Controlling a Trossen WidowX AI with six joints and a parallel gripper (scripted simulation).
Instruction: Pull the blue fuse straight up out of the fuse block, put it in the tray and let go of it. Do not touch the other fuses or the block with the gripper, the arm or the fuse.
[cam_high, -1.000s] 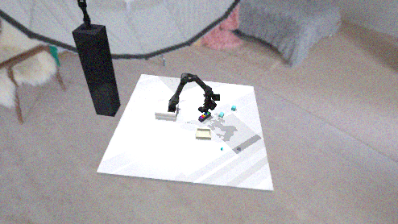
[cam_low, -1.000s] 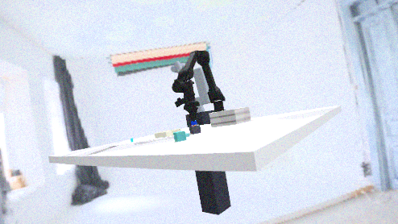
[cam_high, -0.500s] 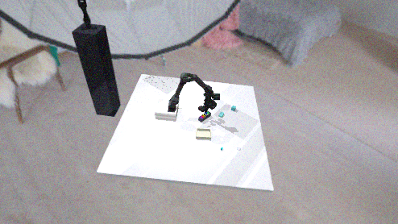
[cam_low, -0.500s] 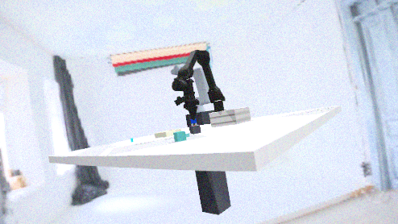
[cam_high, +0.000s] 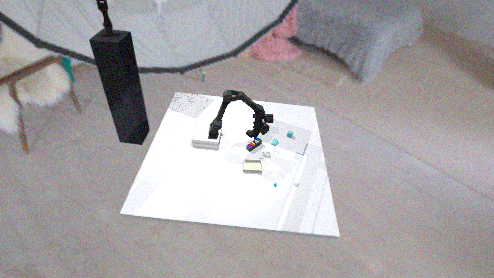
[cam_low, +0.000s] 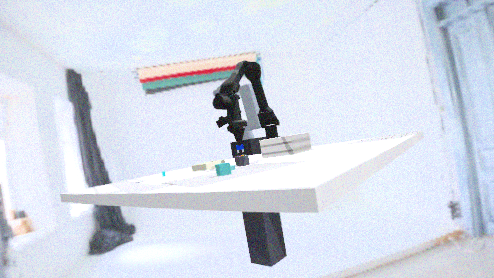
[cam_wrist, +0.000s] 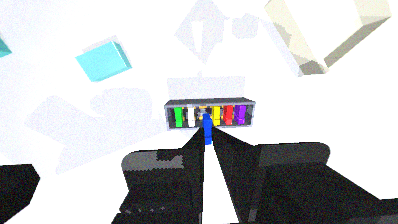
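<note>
The beige tray is 22 cm to the right of my gripper tip and 8 cm below it. Also, from my gripper tip: blue fuse: 1 cm below.
</note>
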